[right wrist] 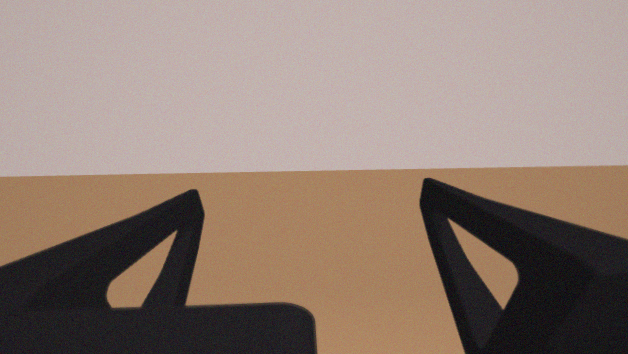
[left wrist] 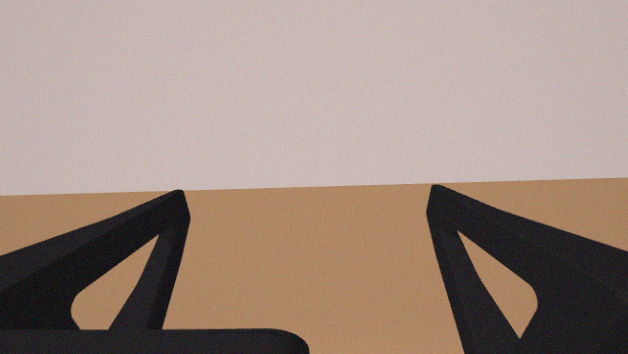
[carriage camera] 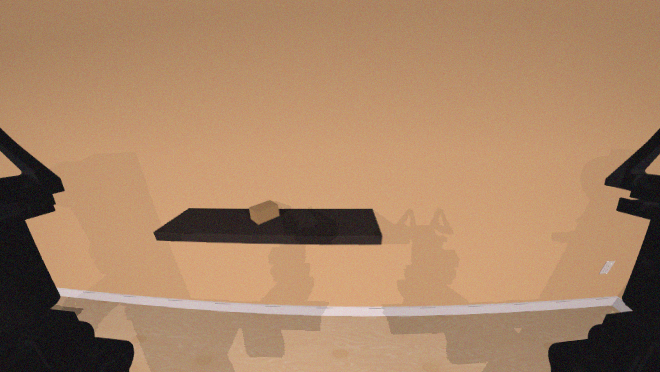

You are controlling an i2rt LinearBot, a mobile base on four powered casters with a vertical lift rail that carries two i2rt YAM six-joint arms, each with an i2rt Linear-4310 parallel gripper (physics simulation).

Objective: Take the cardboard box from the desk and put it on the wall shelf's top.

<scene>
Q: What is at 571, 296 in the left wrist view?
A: The left gripper.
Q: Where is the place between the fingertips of the right gripper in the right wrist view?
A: At 311, 196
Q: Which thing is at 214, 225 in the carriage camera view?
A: A dark wall shelf.
</scene>
